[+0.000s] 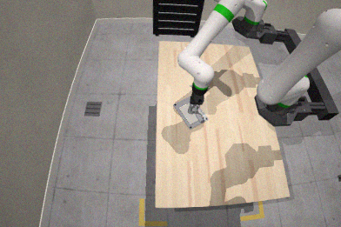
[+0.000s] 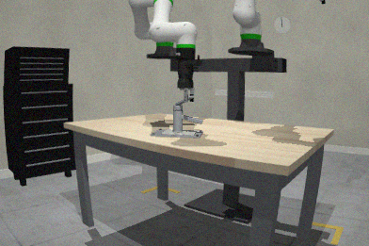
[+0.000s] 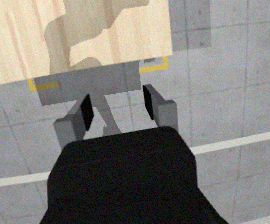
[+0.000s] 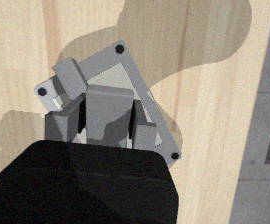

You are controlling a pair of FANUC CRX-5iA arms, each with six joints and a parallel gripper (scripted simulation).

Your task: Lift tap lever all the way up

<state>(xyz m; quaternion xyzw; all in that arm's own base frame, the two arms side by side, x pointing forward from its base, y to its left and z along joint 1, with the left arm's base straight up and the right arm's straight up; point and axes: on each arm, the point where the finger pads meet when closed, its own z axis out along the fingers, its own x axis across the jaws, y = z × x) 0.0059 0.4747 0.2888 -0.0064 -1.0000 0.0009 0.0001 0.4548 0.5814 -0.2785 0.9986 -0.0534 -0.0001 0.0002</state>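
The lever lies 30 mm to the right of my right hand and 10 mm below it. Round my right hand: grey tap 70 mm below, 50 mm to the right, 20 mm behind; then base plate 180 mm below, 80 mm to the right, 10 mm behind.
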